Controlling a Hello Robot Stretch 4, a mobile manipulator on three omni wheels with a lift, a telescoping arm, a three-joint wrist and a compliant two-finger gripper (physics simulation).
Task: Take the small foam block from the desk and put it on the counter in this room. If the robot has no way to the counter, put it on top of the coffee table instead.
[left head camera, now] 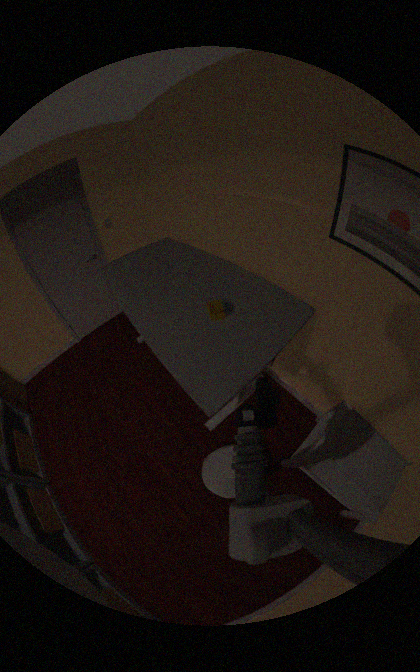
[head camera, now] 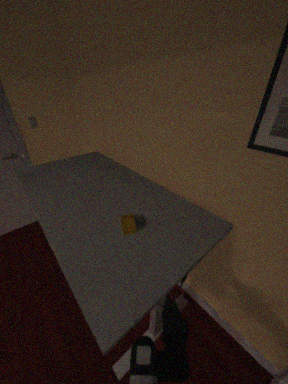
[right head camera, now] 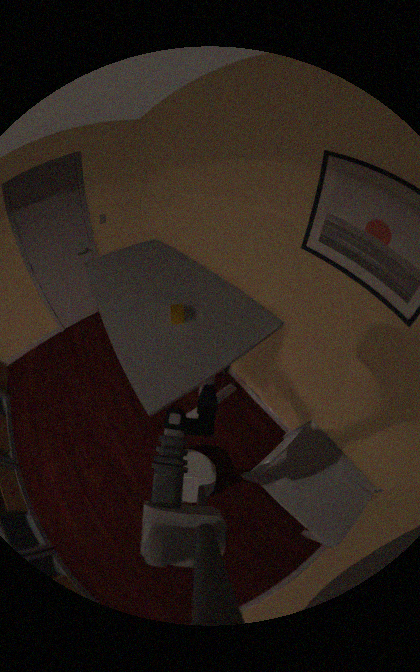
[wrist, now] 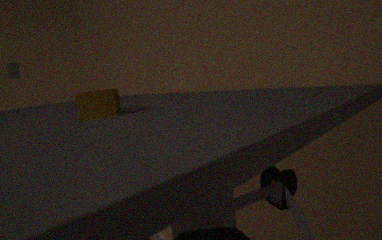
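Frame: origin at the robot's base, x ahead, y left, z up, level; centimetres.
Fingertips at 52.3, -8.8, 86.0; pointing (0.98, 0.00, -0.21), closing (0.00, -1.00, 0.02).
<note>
A point is followed by its place in that frame, as x, y, z.
The small yellow foam block (head camera: 129, 224) @[69.4, 7.7, 96.7] (left head camera: 217, 310) (right head camera: 177, 314) (wrist: 98, 104) @[67.8, 7.1, 94.5] stands on the grey desk (head camera: 80, 210) @[85.1, 37.5, 92.2] (left head camera: 165, 280) (right head camera: 135, 280) (wrist: 45, 165) @[44.5, 1.7, 92.2], inward from its edges. My gripper (head camera: 171, 296) (right head camera: 212, 384) (wrist: 204, 186) @[52.3, -8.8, 86.0] is at the desk's near edge, away from the block and lower than the top. In the wrist view, one dark fingertip shows right of the edge, set wide; the desk hides the other. The gripper looks open, with nothing seen in it. The low coffee table (left head camera: 382, 477) (right head camera: 320, 510) is at the right. No counter shows.
A desk foot (head camera: 121, 367) shows below the desk by the wrist. A framed picture (head camera: 260, 122) @[79.8, -44.1, 141.1] (left head camera: 338, 200) (right head camera: 314, 210) hangs on the wall. A door (left head camera: 60, 260) (right head camera: 52, 240) is at the left. Shelving (left head camera: 20, 510) (right head camera: 25, 510) stands at lower left.
</note>
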